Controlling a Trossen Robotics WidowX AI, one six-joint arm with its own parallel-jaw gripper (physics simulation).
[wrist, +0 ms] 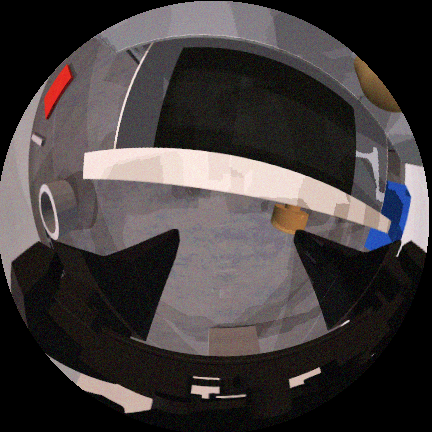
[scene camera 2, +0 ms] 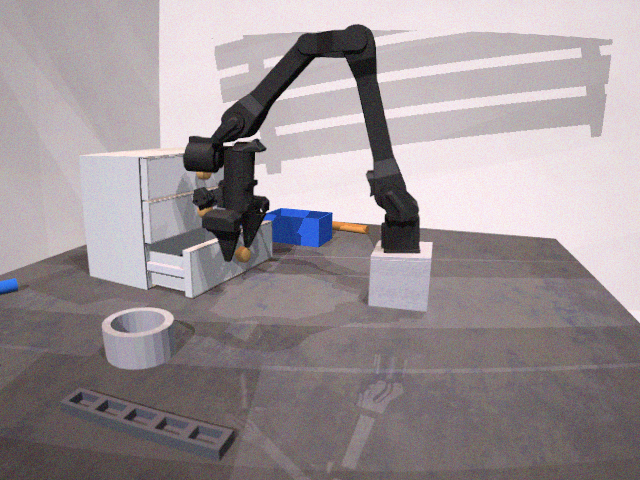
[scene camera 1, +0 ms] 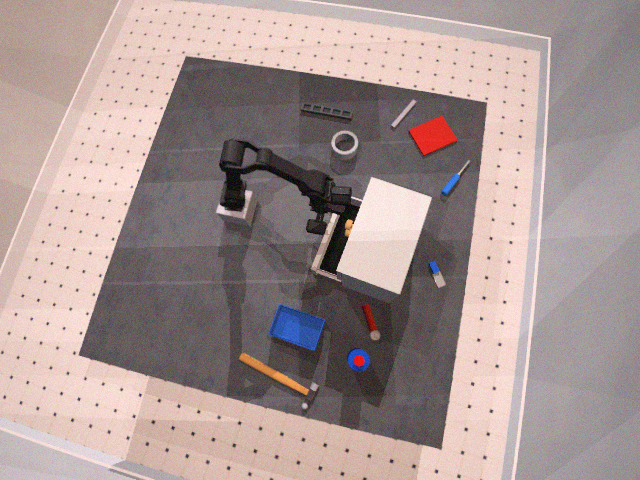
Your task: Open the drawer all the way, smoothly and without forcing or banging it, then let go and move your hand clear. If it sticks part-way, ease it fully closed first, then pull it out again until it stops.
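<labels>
There's a blue bin showing in the wrist view, and the bin is in scene camera 2 (291,226) and in scene camera 1 as well. On the bin, (wrist: 396,200) and (scene camera 1: 313,316) are the same spot.
</labels>
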